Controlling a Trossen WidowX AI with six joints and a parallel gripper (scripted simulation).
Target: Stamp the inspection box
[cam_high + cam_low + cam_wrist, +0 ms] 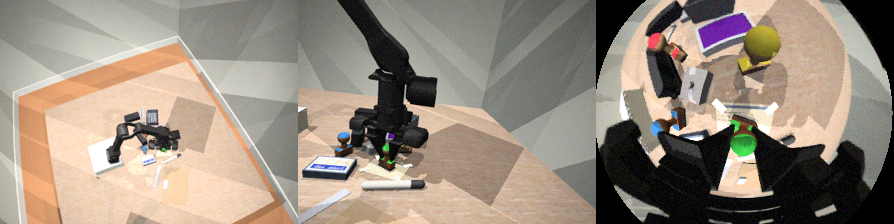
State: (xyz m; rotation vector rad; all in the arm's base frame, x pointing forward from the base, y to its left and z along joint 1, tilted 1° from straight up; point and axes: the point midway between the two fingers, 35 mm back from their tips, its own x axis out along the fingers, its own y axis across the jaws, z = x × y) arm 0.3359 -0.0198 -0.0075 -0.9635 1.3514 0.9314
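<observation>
My gripper tip is now right at the green-knobbed stamp. Round my gripper tip: marker 5 cm ahead, 7 cm to the right, 1 cm below; card 3 cm below; yellow-knobbed stamp 3 cm ahead, 8 cm to the left.
</observation>
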